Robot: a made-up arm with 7 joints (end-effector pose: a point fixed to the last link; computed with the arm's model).
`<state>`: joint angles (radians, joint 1 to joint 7).
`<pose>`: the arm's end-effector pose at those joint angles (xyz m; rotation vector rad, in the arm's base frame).
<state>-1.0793 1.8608 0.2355 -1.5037 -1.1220 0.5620 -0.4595</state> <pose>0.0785 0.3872 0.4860 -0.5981 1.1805 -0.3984</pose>
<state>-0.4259 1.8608 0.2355 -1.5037 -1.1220 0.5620 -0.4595</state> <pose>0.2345 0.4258 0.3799 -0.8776 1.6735 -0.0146</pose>
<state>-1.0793 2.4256 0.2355 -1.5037 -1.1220 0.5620 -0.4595</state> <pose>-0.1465 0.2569 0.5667 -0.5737 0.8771 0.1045</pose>
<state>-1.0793 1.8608 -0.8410 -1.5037 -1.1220 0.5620 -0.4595</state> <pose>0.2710 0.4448 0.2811 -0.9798 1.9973 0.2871</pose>
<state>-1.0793 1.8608 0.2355 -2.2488 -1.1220 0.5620 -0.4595</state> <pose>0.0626 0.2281 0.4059 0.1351 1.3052 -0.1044</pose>
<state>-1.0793 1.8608 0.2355 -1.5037 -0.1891 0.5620 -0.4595</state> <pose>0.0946 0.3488 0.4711 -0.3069 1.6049 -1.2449</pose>
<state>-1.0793 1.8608 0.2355 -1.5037 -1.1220 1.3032 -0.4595</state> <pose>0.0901 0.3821 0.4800 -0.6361 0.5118 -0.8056</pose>
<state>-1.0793 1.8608 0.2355 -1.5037 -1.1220 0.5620 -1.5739</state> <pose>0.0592 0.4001 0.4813 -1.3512 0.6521 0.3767</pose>
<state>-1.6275 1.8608 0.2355 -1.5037 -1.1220 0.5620 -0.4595</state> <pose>-0.0838 0.3858 0.4899 -0.3530 0.7413 -0.6674</pose>
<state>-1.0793 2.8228 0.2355 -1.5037 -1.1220 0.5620 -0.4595</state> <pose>-0.2604 0.1015 0.5751 -0.5385 0.6428 0.4421</pose>
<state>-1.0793 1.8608 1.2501 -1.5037 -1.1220 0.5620 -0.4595</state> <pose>-0.1870 0.4184 0.4363 -0.1924 0.3296 -0.8712</pose>
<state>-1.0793 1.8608 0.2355 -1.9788 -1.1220 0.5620 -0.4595</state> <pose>0.0721 0.2782 0.4480 -0.1319 1.2745 -0.2133</pose>
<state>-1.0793 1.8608 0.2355 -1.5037 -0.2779 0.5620 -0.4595</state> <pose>0.0948 0.3530 0.4722 -0.3405 1.5706 -1.1625</pose>
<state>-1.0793 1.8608 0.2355 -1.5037 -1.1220 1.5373 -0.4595</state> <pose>0.0941 0.3801 0.4802 -0.6354 0.2912 -0.9176</pose>
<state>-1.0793 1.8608 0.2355 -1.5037 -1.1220 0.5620 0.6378</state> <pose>0.0761 0.3640 0.4852 0.3149 1.4617 -1.1103</pose>
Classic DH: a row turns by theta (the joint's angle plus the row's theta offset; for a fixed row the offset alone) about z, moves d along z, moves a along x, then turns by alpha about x. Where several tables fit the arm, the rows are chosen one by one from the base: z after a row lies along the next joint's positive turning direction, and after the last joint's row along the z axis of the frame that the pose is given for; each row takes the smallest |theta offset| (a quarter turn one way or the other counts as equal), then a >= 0, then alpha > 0; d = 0 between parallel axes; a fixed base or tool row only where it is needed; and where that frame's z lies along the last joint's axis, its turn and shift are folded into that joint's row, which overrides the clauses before.
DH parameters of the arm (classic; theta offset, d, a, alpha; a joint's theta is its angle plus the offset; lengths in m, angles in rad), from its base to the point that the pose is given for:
base (fixed): 0 0.04 -0.01 -1.2217
joint 1: -1.5708 0.0291 0.0214 -1.5708
joint 2: 1.2217 0.02 -0.01 1.5708
joint 3: 1.5708 -0.43 0.04 -1.5708
joint 4: 0 0.02 0 1.5708
joint 5: 0 -0.26 0.02 -1.5708
joint 6: 0 -0.03 -0.03 1.5708
joint 7: 1.319 0.0105 -0.0047 1.5927
tool (fixed): 0.9169 0.0219 0 0

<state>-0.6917 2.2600 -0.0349 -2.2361 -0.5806 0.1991 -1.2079</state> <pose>0.1319 0.2178 0.3935 -0.1798 1.8279 1.0172</pose>
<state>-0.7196 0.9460 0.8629 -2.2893 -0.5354 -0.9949 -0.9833</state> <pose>0.2087 0.2994 0.2258 0.6893 1.5622 0.2752</pose>
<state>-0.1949 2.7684 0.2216 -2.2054 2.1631 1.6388 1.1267</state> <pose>0.1691 0.0015 0.4176 -1.8710 -0.1464 -2.2020</pose>
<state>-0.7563 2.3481 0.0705 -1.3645 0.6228 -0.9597 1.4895</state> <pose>0.0473 0.2786 0.5784 -0.6856 -1.1261 1.3139</pose>
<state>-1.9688 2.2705 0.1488 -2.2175 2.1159 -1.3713 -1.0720</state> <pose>-0.2819 0.1386 0.2607 2.6729 0.9122 -0.0823</pose>
